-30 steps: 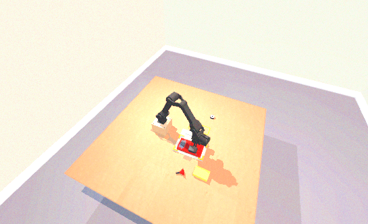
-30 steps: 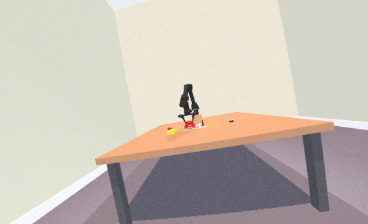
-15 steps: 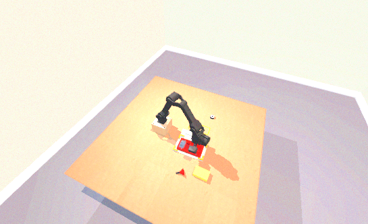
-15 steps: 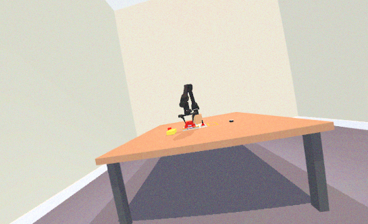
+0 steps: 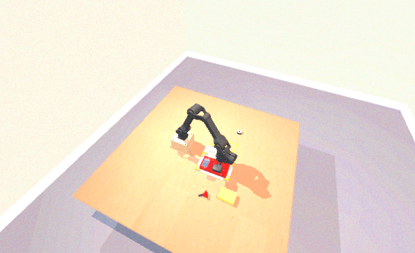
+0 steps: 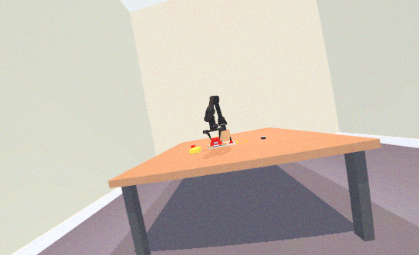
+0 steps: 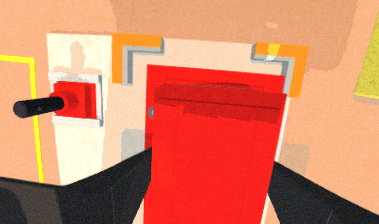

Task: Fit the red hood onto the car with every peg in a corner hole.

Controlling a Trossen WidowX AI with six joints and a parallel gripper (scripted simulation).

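The red hood lies 10 mm above my gripper tip. Also, from my gripper tip: black-and-white wheel 20 mm ahead, 390 mm to the left, 40 mm below; yellow block 110 mm ahead, 160 mm to the right, 40 mm below; white jig board 40 mm behind, 30 mm to the left, 40 mm below.
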